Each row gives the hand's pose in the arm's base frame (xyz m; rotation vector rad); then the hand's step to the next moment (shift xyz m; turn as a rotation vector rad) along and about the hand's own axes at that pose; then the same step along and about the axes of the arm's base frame.
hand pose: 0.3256 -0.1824 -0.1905 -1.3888 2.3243 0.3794
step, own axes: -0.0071 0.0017 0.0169 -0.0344 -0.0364 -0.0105
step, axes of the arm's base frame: 0.0049 0.0135 -0.0115 0.0446 0.0051 0.0246
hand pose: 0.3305 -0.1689 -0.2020 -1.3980 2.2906 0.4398
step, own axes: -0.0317 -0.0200 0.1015 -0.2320 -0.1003 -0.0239
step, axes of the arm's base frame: 0.0497 0.0631 -0.0725 0.1796 0.1209 0.1326
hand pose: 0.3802 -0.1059 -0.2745 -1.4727 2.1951 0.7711
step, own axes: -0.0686 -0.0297 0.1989 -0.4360 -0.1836 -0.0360
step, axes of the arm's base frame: 0.0559 0.1660 -0.1204 0.3331 0.2343 0.2434
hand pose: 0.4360 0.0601 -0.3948 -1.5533 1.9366 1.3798
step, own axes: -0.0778 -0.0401 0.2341 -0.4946 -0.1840 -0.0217
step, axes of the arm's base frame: -0.0104 0.2369 -0.0788 0.3507 0.2801 0.2784
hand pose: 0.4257 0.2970 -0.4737 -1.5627 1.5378 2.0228
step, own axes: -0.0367 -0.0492 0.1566 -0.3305 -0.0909 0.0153
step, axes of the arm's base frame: -0.0499 0.1601 -0.0127 0.1951 0.1956 0.2035
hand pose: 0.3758 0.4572 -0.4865 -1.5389 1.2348 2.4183
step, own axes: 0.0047 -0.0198 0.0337 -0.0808 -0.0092 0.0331
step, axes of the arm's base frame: -0.0198 0.0328 -0.0088 0.0202 0.0572 0.0635
